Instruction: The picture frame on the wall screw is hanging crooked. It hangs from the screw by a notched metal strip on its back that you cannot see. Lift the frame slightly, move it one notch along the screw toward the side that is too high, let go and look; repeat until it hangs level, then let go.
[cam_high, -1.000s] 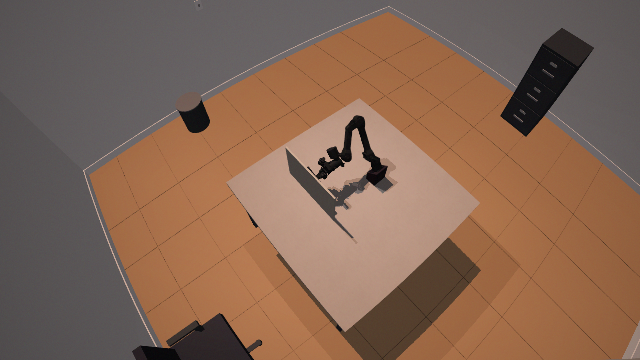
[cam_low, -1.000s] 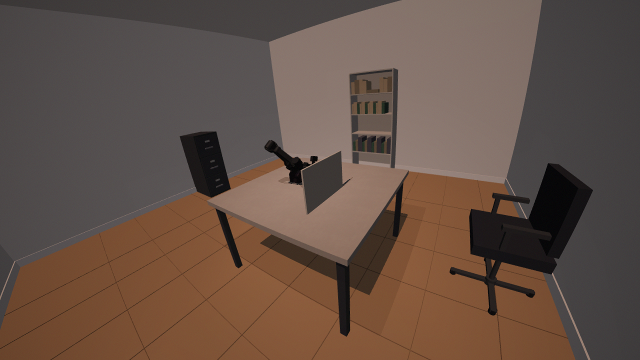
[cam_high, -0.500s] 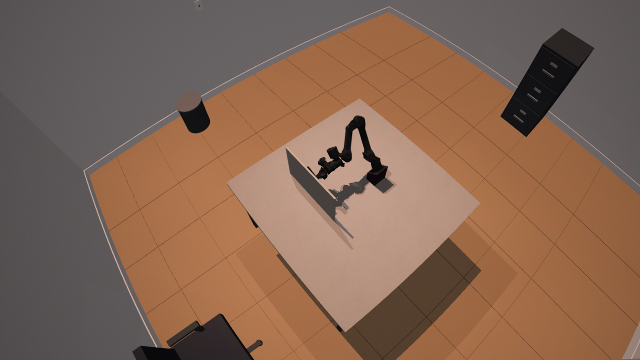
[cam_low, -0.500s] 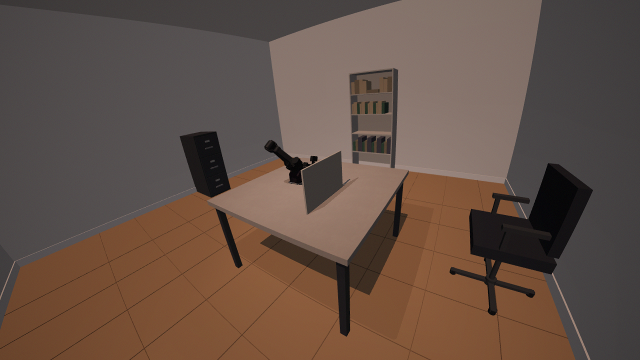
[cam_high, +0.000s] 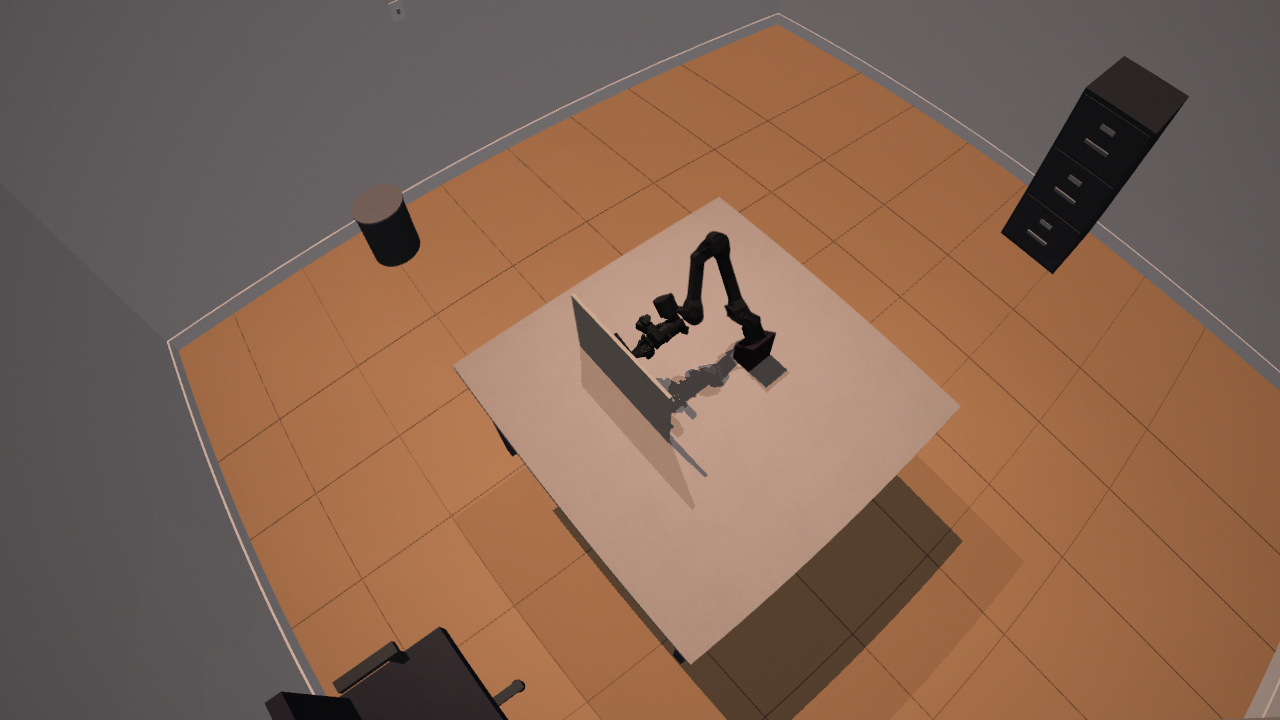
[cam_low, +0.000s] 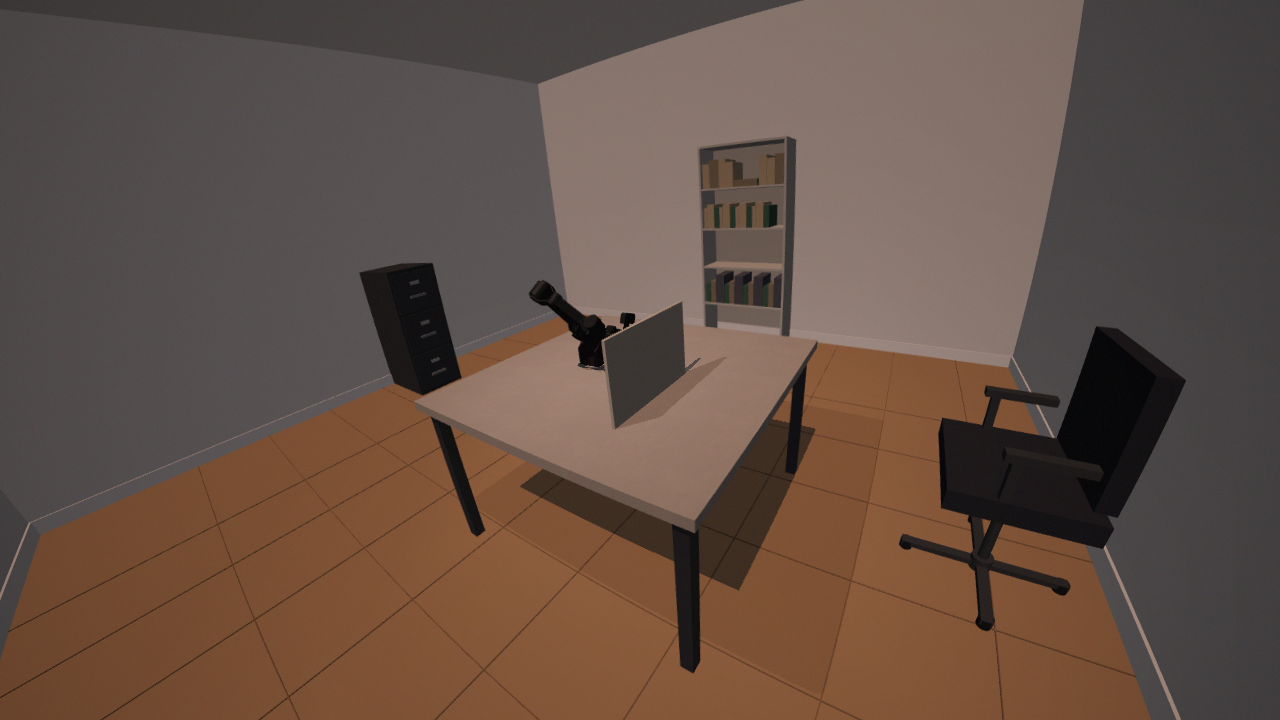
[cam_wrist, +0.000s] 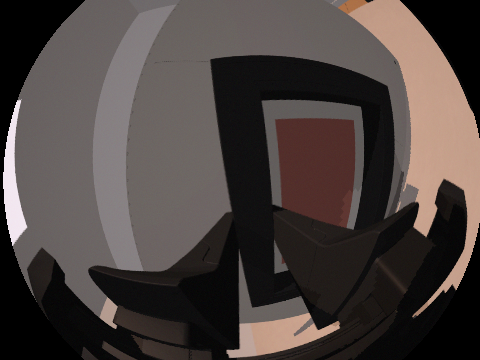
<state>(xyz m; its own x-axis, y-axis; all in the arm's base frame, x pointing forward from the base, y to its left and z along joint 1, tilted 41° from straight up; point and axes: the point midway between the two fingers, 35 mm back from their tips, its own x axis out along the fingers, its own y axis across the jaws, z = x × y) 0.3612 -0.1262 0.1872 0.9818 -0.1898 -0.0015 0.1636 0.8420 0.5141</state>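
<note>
Now: the picture frame 10 mm to the right of my gripper tip and 50 mm below it. Round my gripper tip: grey wall panel (20 mm ahead, 10 mm to the right, 60 mm below).
</note>
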